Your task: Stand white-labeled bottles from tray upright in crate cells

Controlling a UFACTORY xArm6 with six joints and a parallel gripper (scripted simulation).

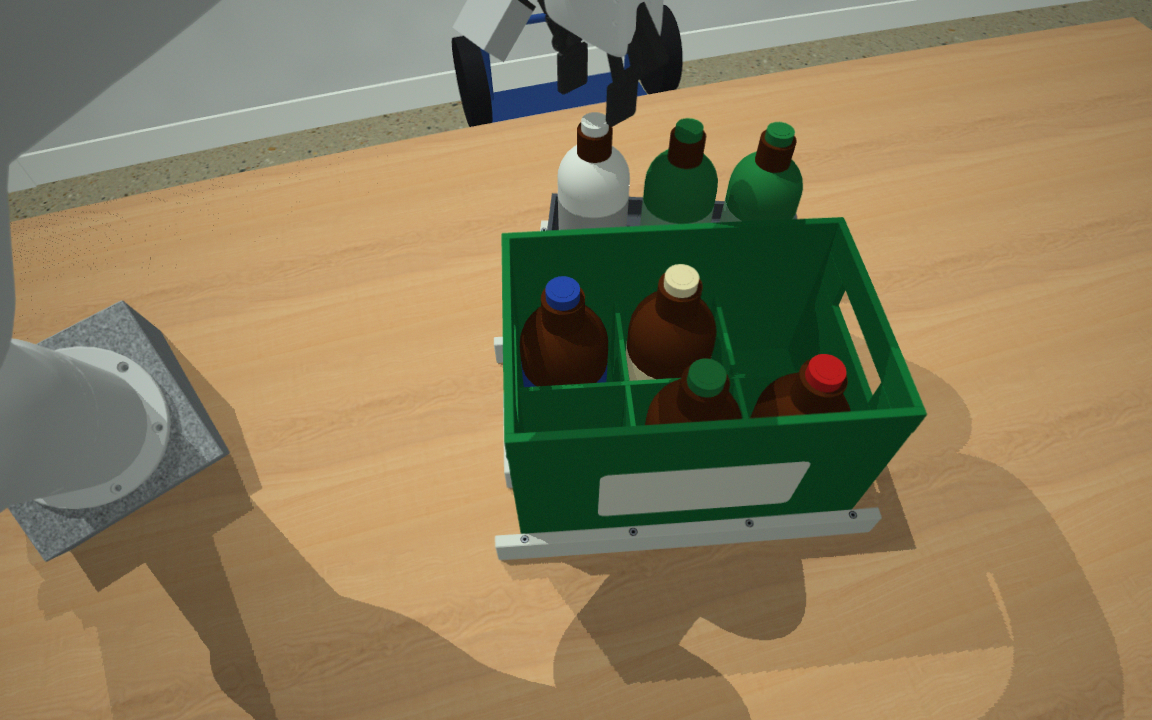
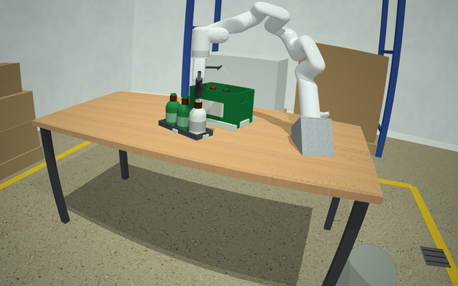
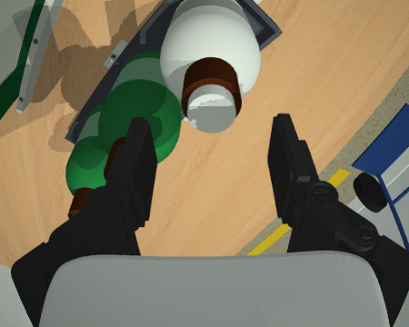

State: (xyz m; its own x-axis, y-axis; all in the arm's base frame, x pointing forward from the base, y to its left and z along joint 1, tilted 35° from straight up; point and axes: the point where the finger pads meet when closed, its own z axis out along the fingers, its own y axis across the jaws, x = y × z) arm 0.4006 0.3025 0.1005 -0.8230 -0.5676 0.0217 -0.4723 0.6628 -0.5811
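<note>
My hand is 11 cm above the white-labeled bottle. Round my hand: green bottle 11 cm below, 8 cm ahead, 3 cm to the right; brown bottle 20 cm to the right, 11 cm below, 7 cm behind; dark tray 18 cm below, 8 cm ahead, 2 cm to the right.
</note>
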